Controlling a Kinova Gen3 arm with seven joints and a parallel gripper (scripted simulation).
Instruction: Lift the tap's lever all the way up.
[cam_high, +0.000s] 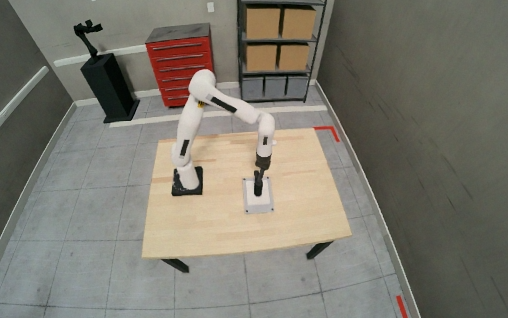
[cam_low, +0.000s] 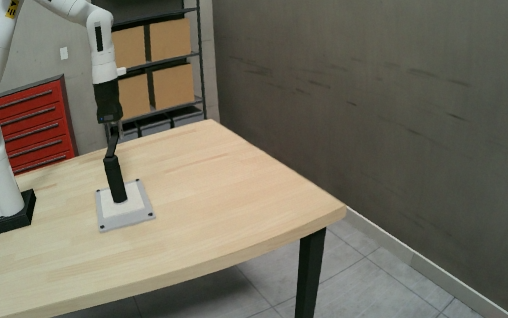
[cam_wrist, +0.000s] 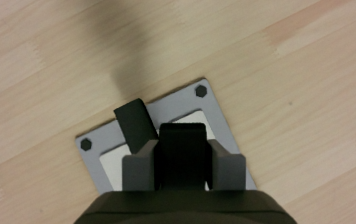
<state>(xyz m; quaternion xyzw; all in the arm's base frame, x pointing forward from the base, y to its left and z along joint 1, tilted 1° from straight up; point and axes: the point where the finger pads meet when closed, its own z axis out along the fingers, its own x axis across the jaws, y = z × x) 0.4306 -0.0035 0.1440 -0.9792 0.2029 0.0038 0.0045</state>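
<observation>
Now: the black lever 30 mm to the right of my hand, 10 mm below it and 10 mm behind it. Round my hand: tap 70 mm below, 50 mm to the right, 20 mm behind; then plate 180 mm below, 70 mm to the right, 30 mm behind.
</observation>
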